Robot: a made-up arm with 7 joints. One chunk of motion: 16 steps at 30 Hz.
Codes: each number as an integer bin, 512 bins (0 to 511) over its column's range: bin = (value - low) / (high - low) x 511, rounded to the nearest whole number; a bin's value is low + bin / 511 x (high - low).
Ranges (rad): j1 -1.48..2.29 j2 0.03..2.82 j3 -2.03..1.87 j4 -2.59..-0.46 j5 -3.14..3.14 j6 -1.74..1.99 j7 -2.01..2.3
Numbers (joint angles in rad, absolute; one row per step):
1: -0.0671 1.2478 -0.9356 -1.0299 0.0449 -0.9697 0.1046
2: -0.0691 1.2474 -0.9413 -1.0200 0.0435 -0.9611 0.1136
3: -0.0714 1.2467 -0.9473 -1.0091 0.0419 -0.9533 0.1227
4: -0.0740 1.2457 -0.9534 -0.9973 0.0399 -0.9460 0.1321
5: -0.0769 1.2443 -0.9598 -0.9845 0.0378 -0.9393 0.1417
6: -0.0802 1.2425 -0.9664 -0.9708 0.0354 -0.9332 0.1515
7: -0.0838 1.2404 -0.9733 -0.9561 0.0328 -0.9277 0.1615
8: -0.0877 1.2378 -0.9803 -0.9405 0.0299 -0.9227 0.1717
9: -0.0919 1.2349 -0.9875 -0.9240 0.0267 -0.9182 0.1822
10: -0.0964 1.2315 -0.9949 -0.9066 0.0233 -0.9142 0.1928
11: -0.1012 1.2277 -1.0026 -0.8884 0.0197 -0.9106 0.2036
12: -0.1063 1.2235 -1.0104 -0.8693 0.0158 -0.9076 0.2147
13: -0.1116 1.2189 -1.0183 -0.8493 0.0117 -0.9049 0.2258
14: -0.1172 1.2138 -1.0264 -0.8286 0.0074 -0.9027 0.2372
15: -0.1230 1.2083 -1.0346 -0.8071 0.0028 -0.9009 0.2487
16: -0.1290 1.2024 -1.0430 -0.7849 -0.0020 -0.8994 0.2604
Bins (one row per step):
1: 192 223 143 374 259 106 251
2: 191 223 143 377 259 107 252
3: 191 223 142 379 259 108 253
4: 191 223 141 382 259 109 254
5: 190 222 140 385 259 110 255
6: 190 222 139 388 258 111 256
7: 189 222 138 392 258 111 257
8: 189 221 138 396 258 112 259
9: 188 221 137 400 258 113 260
10: 188 220 136 404 257 113 261
11: 187 219 135 408 257 114 262
12: 186 219 134 413 257 114 264
13: 185 218 133 418 256 114 265
14: 185 217 131 423 256 115 266
15: 184 216 130 428 256 115 268
16: 183 215 129 433 255 115 269

